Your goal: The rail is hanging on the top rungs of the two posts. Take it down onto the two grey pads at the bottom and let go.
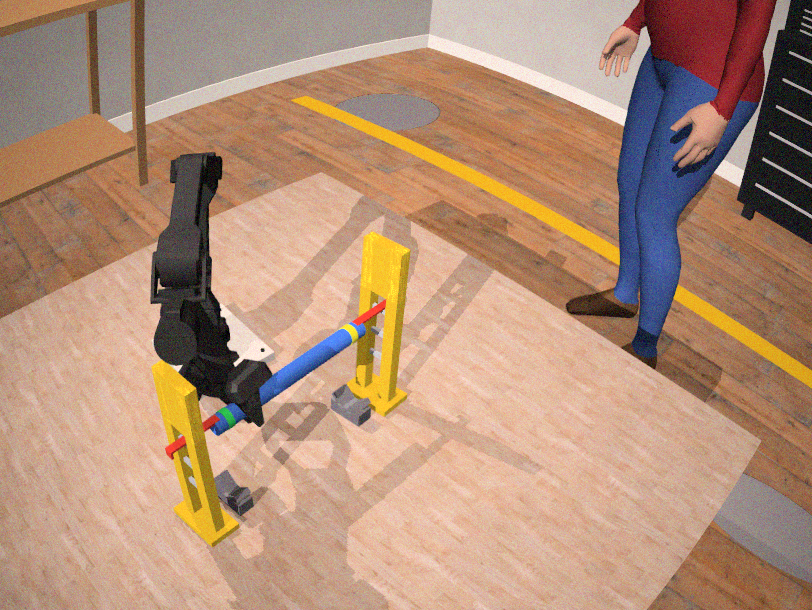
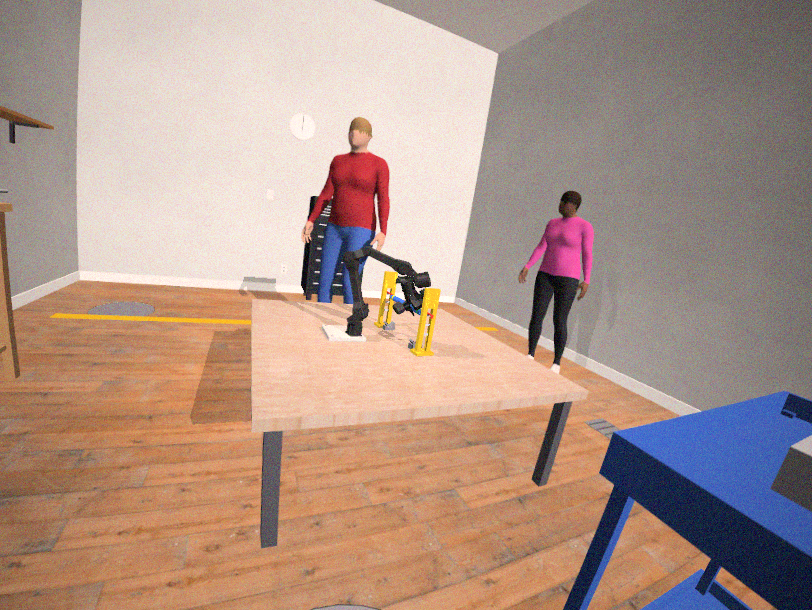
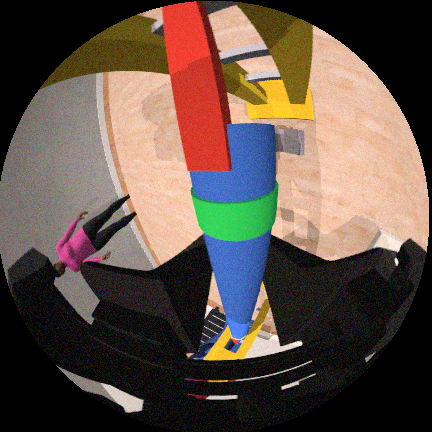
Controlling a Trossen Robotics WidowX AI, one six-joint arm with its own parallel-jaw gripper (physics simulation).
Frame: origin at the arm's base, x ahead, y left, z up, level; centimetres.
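Seen in the pictures: gripper, between the fingertips: [image 1: 256, 423] [image 2: 416, 314] [image 3: 233, 234]; arm's base, origin of its link: [image 2: 353, 334] [image 3: 380, 261].
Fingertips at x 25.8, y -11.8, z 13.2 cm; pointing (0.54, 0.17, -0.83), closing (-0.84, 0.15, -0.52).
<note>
Offsets run from my fingertips to a thing's middle. Level surfaces: height alone.
The rail @(dy +8.3, dx -1.3, dz +2.6 cm) [image 1: 308, 365] [image 2: 397, 300] [image 3: 241, 265] is a blue bar with red ends, a green band and a yellow band. It spans the two yellow posts, its red ends passing through their slots at top-rung height; whether they bear on the rungs is hard to tell. The green-band end is at the nearer post @(dy -11.7, dx -1.9, dz +0.1 cm) [image 1: 200, 459] [image 2: 430, 315], the yellow-band end at the farther post @(dy +28.3, dx -0.7, dz +0.1 cm) [image 1: 395, 315] [image 2: 387, 295]. My gripper [image 1: 252, 404] [image 3: 233, 234] is shut on the blue bar beside the green band. Grey pads @(dy +22.1, dx -0.9, dz -12.8 cm) [image 1: 351, 407] @(dy -5.5, dx -1.7, dz -12.8 cm) [image 1: 235, 495] sit low beside the post feet.
The wooden table @(dz -14.9 cm) [image 1: 525, 512] [image 2: 341, 387] carries the posts and the arm's white base plate [image 1: 259, 351] [image 2: 336, 333]. A person in red [image 1: 702, 45] [image 2: 356, 190] and one in pink [image 2: 569, 246] [image 3: 76, 248] stand beyond the table. A blue bench [image 2: 715, 459] is at the right.
</note>
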